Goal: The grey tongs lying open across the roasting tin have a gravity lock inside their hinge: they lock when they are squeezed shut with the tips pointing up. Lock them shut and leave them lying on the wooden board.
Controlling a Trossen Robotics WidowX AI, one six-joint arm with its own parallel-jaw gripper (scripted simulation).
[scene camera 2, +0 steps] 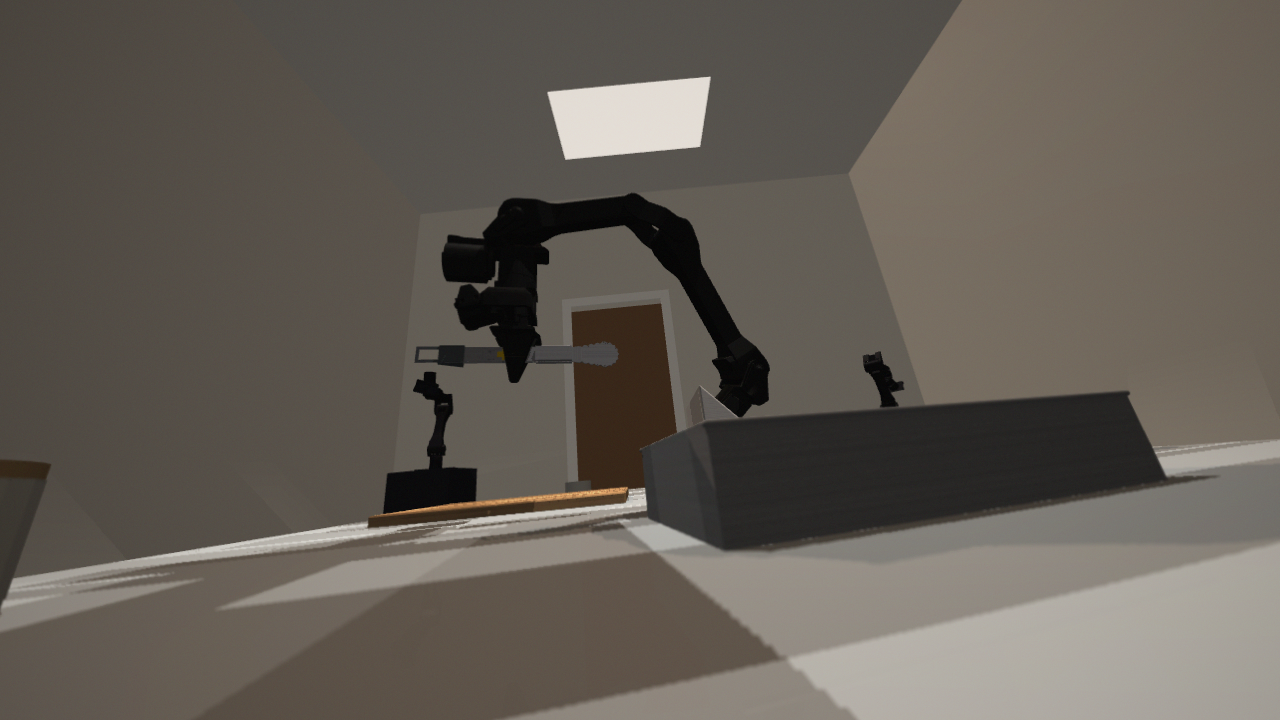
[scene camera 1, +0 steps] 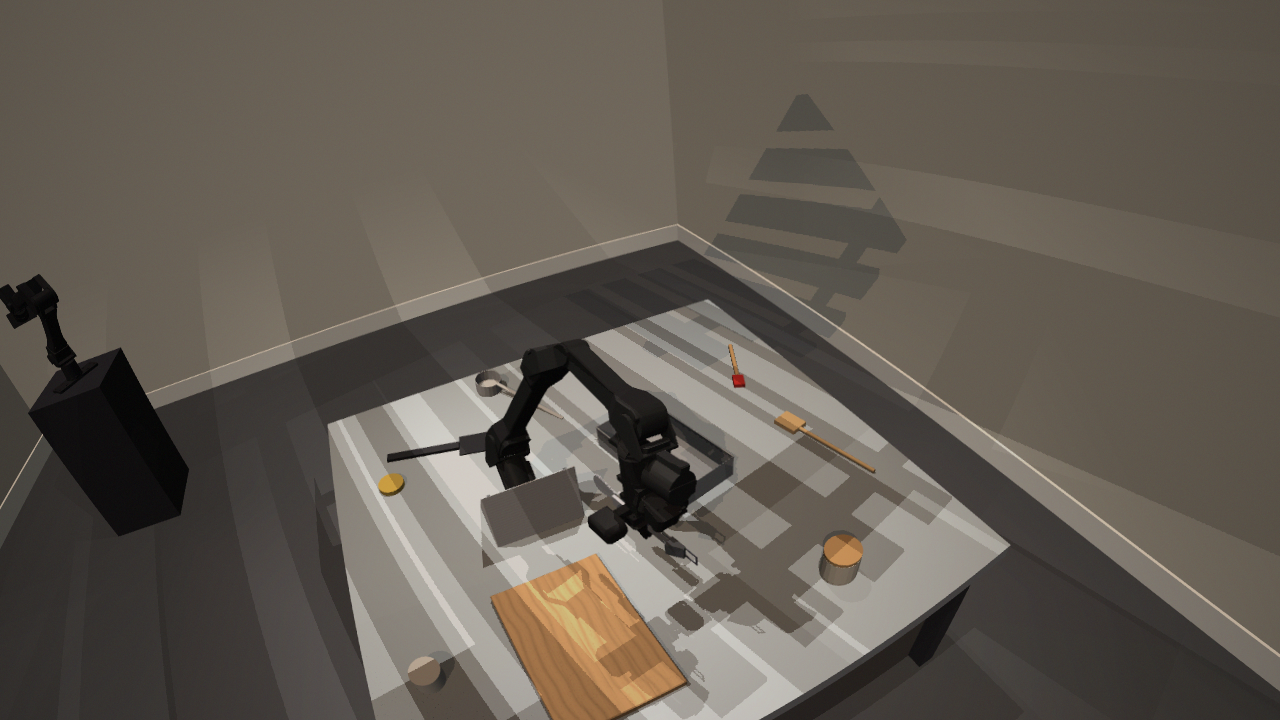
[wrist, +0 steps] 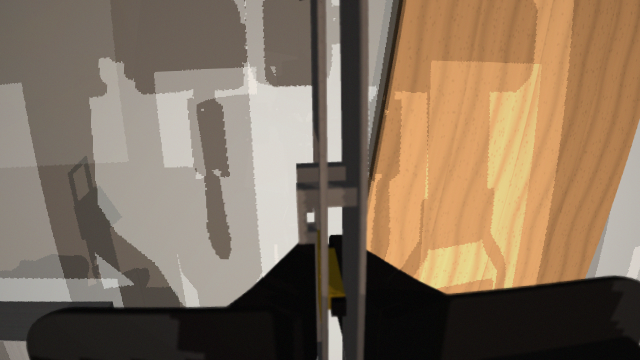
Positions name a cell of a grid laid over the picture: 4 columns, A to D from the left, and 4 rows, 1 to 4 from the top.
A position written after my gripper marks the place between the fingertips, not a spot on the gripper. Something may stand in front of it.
In view: my gripper (scene camera 2: B3), a lidded canister (scene camera 1: C4), a black blade (scene camera 1: B3), a wooden board (scene camera 1: B4) and a roasting tin (scene camera 2: C3).
My gripper shows as well in scene camera 1 (scene camera 1: C3) and in the wrist view (wrist: C3). The wooden board shows as well in scene camera 2 (scene camera 2: B3) and in the wrist view (wrist: D2). The wrist view does not show the lidded canister: it is out of frame. Scene camera 2 does not show the black blade, which is hidden by the roasting tin.
